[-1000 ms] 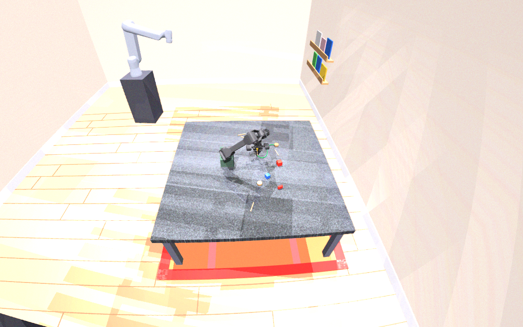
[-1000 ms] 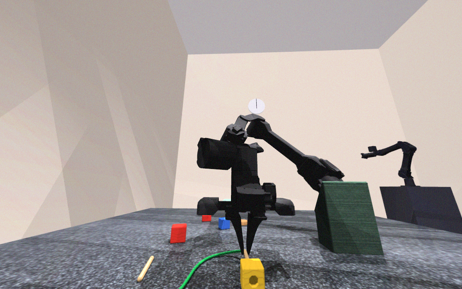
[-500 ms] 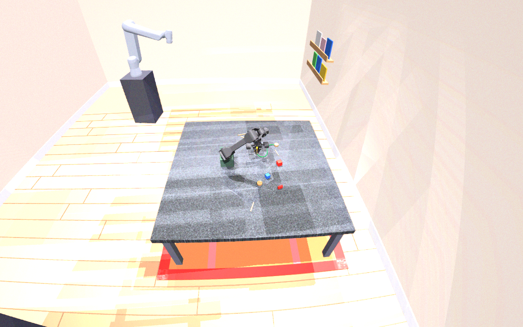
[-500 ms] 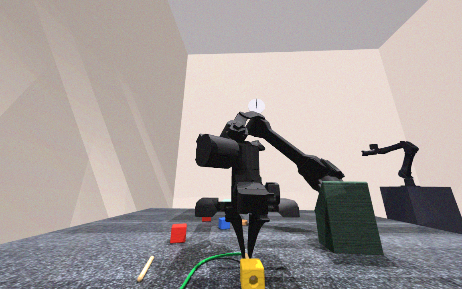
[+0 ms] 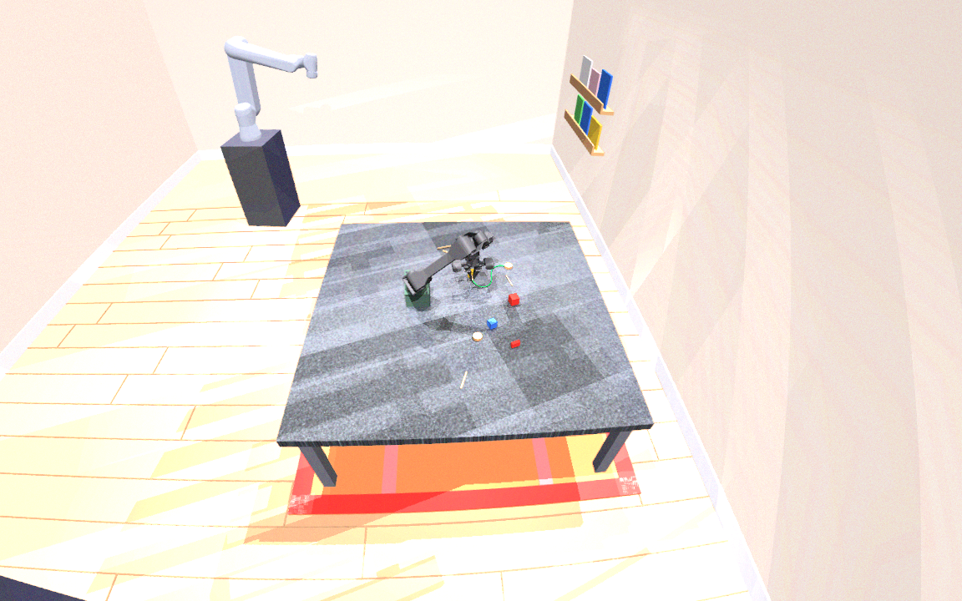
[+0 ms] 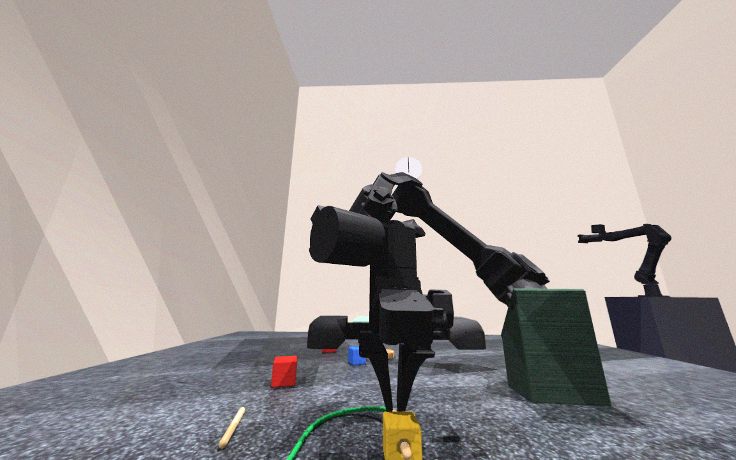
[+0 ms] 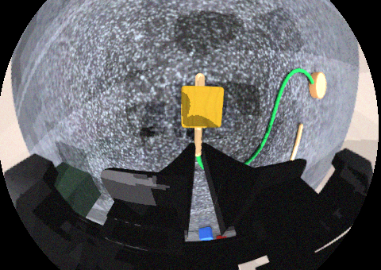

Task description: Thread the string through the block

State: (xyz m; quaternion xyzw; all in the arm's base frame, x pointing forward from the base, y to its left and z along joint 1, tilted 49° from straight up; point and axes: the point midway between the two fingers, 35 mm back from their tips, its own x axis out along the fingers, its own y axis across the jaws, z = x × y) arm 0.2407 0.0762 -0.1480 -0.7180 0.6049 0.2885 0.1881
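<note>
Now: gripper tip 10 mm past the yellow wooden block and 40 mm to the right of it. Also, from my gripper tip: red cube (190 mm ahead, 130 mm to the right); then round wooden button (170 mm ahead, 120 mm to the left, 10 mm below); then blue cube (100 mm ahead, 280 mm to the right).
</note>
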